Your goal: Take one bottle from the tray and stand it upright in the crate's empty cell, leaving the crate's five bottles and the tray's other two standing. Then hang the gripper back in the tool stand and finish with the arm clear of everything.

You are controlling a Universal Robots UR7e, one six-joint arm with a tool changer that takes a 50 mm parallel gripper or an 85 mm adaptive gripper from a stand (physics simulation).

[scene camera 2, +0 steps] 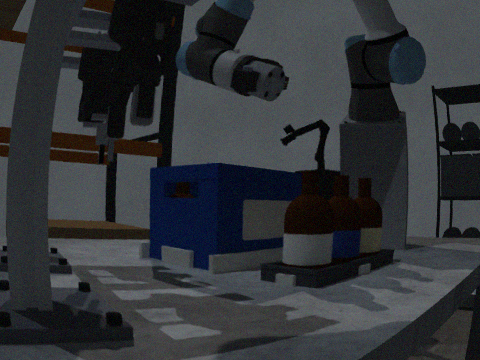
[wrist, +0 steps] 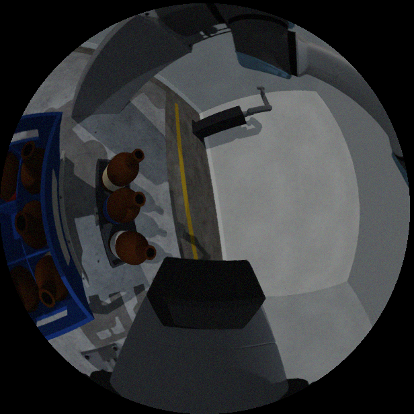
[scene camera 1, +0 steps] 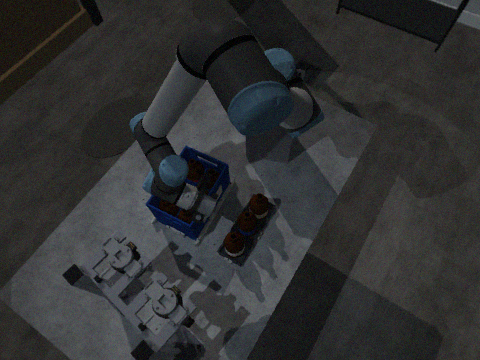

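Where they show: end effector, tool point: (scene camera 2: 274, 84); arm's base, origin of the base link: (scene camera 2: 374, 116).
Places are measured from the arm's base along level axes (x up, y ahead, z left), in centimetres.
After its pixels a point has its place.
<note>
The arm's tool end (scene camera 2: 272, 80) is bare and tilted, above the blue crate (scene camera 1: 172, 225) @(x -29.7, y 55.2, z -4.6 cm) (scene camera 2: 185, 225) @(x -27.8, y 54.7, z -2.1 cm) (wrist: 75, 305). Dark grippers (scene camera 2: 132, 55) hang in the tool stand (scene camera 2: 30, 150) @(x -20.1, y 86.4, z 26.2 cm); their finger state is unclear. Three brown bottles stand upright on the dark tray (scene camera 2: 312, 280) @(x -33.9, y 50.2, z 23.8 cm) (wrist: 101, 175): a white-labelled bottle (scene camera 1: 234, 243) @(x -22.5, y 47.0, z 19.7 cm) (scene camera 2: 307, 225) @(x -26.6, y 48.9, z 21.0 cm) (wrist: 131, 247), a blue-labelled bottle (scene camera 1: 246, 222) @(x -22.5, y 38.4, z 18.1 cm) (scene camera 2: 345, 225) @(x -27.0, y 39.1, z 20.2 cm) (wrist: 122, 205) in the middle, and a cream-labelled bottle (scene camera 1: 259, 205) @(x -22.7, y 30.2, z 17.7 cm) (scene camera 2: 371, 220) @(x -26.5, y 30.6, z 19.6 cm) (wrist: 122, 169). Several bottles stand in the crate. Its middle cell away from the tray looks empty in the wrist view, partly cut off.
The stand's two docks (scene camera 1: 120, 257) @(x -0.2, y 74.5, z 2.2 cm) (scene camera 1: 165, 300) @(x -0.2, y 74.6, z 20.1 cm) are near the table's lower left in scene camera 1. The arm's grey pedestal (scene camera 2: 372, 185) @(x -19.0, y 7.7, z 3.8 cm) rises behind the tray. A thin dark jointed bracket (scene camera 2: 321, 145) (wrist: 260, 107) stands beyond the crate and tray. A dark shelf (scene camera 2: 435, 150) is at the right.
</note>
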